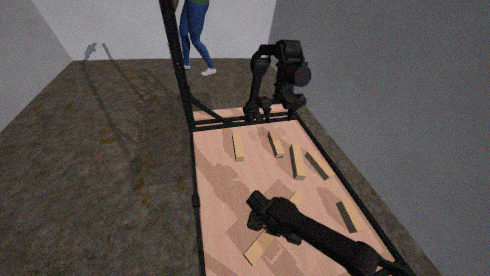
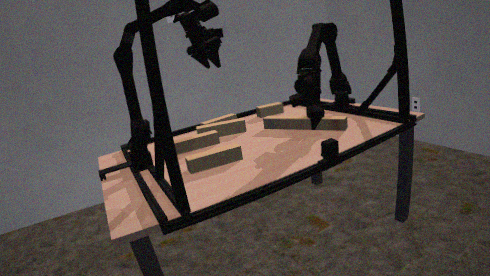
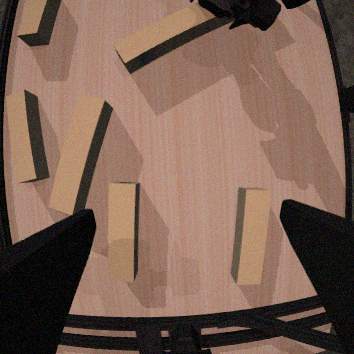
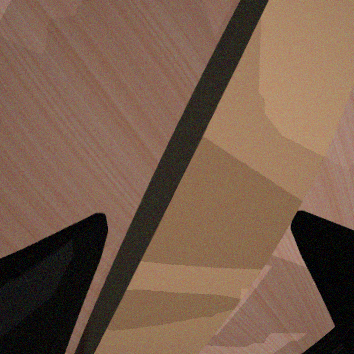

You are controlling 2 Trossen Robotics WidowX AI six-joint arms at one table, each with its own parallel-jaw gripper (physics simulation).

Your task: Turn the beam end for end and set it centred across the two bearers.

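Frame: origin at the left arm's base, x ahead, y down, z left, level; centimetres.
Seen in the pictures: left gripper, between the fingertips: (image 1: 278, 122) (image 2: 214, 67) (image 3: 189, 214); right gripper, between the fingertips: (image 2: 311, 124) (image 3: 210, 13) (image 4: 201, 222); left arm's base, origin of its link: (image 1: 248, 119) (image 2: 142, 167) (image 3: 184, 335); right arm's base, origin of its link: (image 2: 342, 106).
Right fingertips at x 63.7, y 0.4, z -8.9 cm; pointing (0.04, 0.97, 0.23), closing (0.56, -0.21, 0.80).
Offsets run from my right fingertips to a thing's top centre.
The long beam {dx -1.8, dy -2.9, dz +2.3 cm} (image 1: 258, 248) (image 2: 285, 123) (image 3: 160, 36) (image 4: 235, 210) lies on the table, slanting, under my right gripper (image 2: 314, 124) (image 4: 201, 222). That gripper is open, pointing down, with a fingertip on either side of the beam. No coloured end marks show. Two short, roughly parallel blocks, seemingly the bearers, lie apart near the left arm: one {dx -42.9, dy -2.9, dz -3.8 cm} (image 1: 237, 146) (image 2: 214, 160) (image 3: 255, 235) and another {dx -40.5, dy -2.9, dz +18.4 cm} (image 1: 274, 144) (image 2: 197, 142) (image 3: 121, 225). Nothing rests on them. My left gripper (image 1: 280, 119) (image 2: 214, 65) (image 3: 189, 214) is open and empty, high above the table.
Three more short blocks lie toward one long side: one {dx -26.8, dy -3.5, dz +25.2 cm} (image 1: 297, 162) (image 2: 220, 128) (image 3: 79, 155), a second {dx -22.3, dy -2.9, dz +36.8 cm} (image 1: 318, 166) (image 3: 22, 137) beside it, and a third {dx +4.5, dy -3.2, dz +35.6 cm} (image 1: 350, 216) (image 2: 270, 110) (image 3: 36, 17) farther off. A dark frame post (image 1: 175, 55) (image 2: 157, 100) rises at the table's edge.
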